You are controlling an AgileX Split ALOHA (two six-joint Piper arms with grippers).
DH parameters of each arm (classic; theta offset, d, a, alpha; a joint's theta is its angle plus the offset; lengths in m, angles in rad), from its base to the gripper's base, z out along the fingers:
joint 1: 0 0.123 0 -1.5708
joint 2: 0.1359 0 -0.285 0
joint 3: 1.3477 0 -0.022 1.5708
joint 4: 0 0.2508 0 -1.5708
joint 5: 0 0 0.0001 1.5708
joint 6: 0 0.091 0 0
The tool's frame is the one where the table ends.
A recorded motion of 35 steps. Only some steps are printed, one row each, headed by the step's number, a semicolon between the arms.
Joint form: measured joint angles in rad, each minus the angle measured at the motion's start. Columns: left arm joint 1, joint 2, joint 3, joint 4, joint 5, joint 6; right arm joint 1, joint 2, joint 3, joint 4, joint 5, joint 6.
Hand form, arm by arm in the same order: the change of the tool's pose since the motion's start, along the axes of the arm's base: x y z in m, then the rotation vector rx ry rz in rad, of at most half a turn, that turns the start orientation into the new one. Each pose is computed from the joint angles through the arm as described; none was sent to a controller.
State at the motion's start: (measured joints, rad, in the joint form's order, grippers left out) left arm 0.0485 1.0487 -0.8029 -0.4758 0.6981 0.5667; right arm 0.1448 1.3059 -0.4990 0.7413 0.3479 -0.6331
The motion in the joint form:
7: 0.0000 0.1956 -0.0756 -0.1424 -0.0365 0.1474; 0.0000 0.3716 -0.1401 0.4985 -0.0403 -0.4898
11: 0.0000 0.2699 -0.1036 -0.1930 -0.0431 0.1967; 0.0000 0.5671 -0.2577 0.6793 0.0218 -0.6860
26: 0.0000 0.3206 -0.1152 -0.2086 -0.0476 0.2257; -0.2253 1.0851 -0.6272 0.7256 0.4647 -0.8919
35: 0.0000 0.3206 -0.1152 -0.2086 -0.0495 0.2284; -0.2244 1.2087 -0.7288 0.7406 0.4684 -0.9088
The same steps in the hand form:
7: 0.0455 -0.0034 -0.0153 -0.0420 0.0387 -0.0527; 0.0581 0.0137 -0.0508 0.0497 0.0874 0.0106
11: 0.0620 -0.0046 -0.0241 -0.0604 0.0606 -0.0684; 0.0903 0.0249 -0.0809 0.1038 0.1260 0.0572
26: 0.0719 -0.0046 -0.0338 -0.0587 0.0857 -0.0804; 0.1606 -0.0158 -0.1795 0.4428 0.2181 0.1677
35: 0.0720 -0.0045 -0.0337 -0.0565 0.0835 -0.0812; 0.1736 -0.0162 -0.2117 0.4503 0.2269 0.1659

